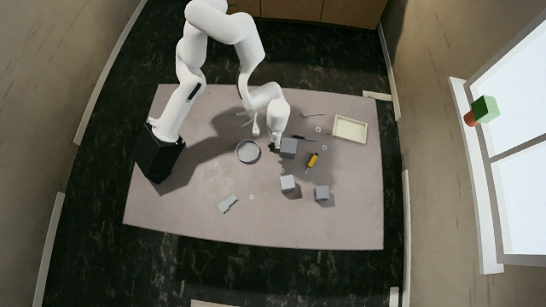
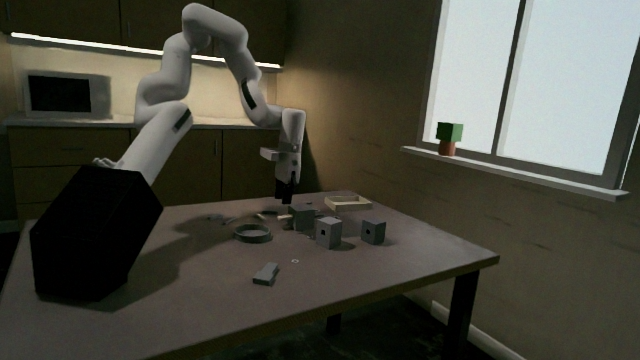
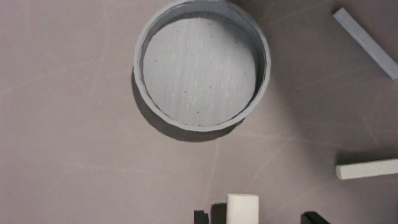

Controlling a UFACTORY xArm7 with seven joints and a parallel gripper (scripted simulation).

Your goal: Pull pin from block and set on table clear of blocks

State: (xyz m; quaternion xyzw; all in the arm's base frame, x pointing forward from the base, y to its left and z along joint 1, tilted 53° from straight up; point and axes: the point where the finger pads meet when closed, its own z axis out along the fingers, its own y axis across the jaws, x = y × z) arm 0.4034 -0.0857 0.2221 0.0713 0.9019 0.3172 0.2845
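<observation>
My hand is 110 mm past the round grey dish, 30 mm to the left of it and 100 mm above it. Also, from my hand: cream tray 370 mm ahead, 170 mm to the left, 110 mm below.
</observation>
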